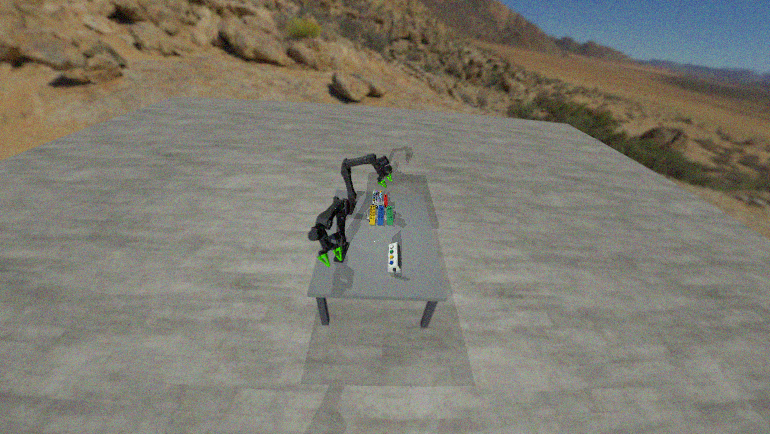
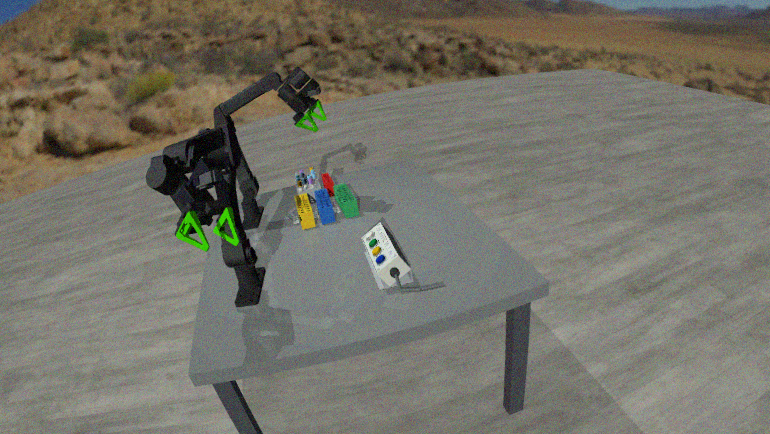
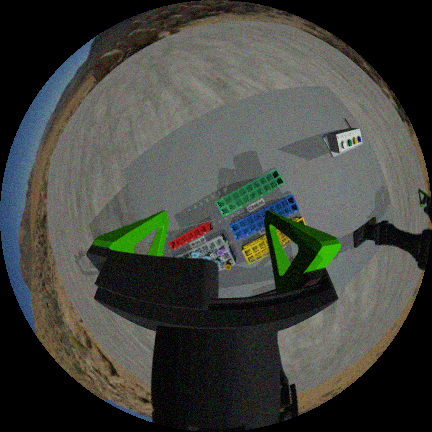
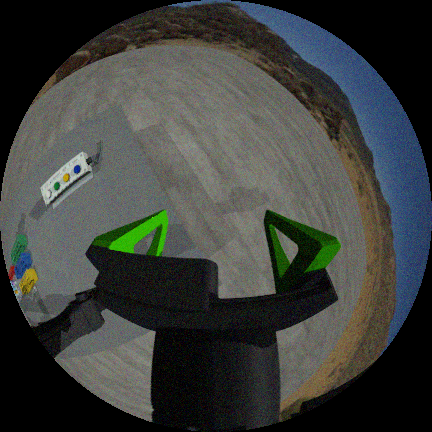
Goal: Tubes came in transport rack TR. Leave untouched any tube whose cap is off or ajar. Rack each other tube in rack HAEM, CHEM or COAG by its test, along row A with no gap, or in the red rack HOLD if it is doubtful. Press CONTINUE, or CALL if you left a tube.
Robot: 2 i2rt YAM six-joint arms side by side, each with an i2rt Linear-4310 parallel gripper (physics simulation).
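Places are measured from the left arm's base along level axes (x back, y left, z down), in centimetres.
Where they show: left gripper, fingertip midpoint: [image 1: 388,184] [image 2: 321,125] [image 3: 215,215]; right gripper, fingertip midpoint: [image 1: 335,263] [image 2: 223,246] [image 4: 215,214]; left arm's base at its link origin: [image 1: 350,207] [image 2: 252,219]; right arm's base at its link origin: [image 1: 342,251] [image 2: 251,287] [image 3: 365,230].
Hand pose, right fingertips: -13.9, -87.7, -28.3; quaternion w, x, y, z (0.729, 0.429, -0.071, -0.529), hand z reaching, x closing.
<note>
Things, the pixels of their centre, and the offset from my right fingertips, as dx, dy, dz. Level surfaces: height alone.
- pale transport rack at the middle of its body: [image 3: 200,260] [image 2: 308,188] -8.7, +101.9, +25.4
- green rack at the middle of its body: [image 3: 250,192] [image 2: 345,200] [image 1: 389,215] -23.2, +81.1, +25.4
- blue rack at the middle of its body: [image 3: 263,216] [image 2: 324,205] [image 1: 380,215] -15.5, +79.6, +25.4
- yellow rack at the middle of its body: [image 3: 274,239] [image 2: 304,210] [image 1: 372,214] -8.2, +78.4, +25.4
- red rack at the middle of its body: [image 3: 190,235] [image 2: 328,184] -17.0, +102.2, +25.4
- white console at the middle of its body: [image 2: 384,252] [image 4: 63,178] [image 3: 346,138] [image 1: 394,256] -32.2, +32.6, +24.1
- grey table at its surface level: dz +28.2
The pale transport rack [image 1: 377,197] [image 3: 223,243] [image 2: 305,188] holds several tubes; light-blue, purple [image 3: 221,252] and orange [image 3: 228,267] caps show. My left gripper's body partly hides it; labels and cap seating are too small to tell. A green rack [image 1: 389,215] [image 2: 346,200] [image 3: 250,192], a blue rack [image 2: 325,205] [image 3: 262,217] and a yellow rack [image 2: 306,211] [image 3: 255,251] stand side by side, without visible tubes. The red rack [image 2: 327,184] [image 3: 191,235] is beside the transport rack. My left gripper [image 1: 386,181] [image 2: 320,125] [image 3: 215,215] is open, high above the racks. My right gripper [image 1: 333,263] [image 2: 221,246] [image 4: 215,214] is open, far from them.
A white console [image 1: 394,257] [image 2: 389,257] [image 4: 65,171] with white, green, yellow and blue buttons stands on the grey table [image 1: 372,280] [image 2: 334,334], apart from the racks. A dark cable leaves its end. The right gripper hangs near the table's edge, beside its own arm.
</note>
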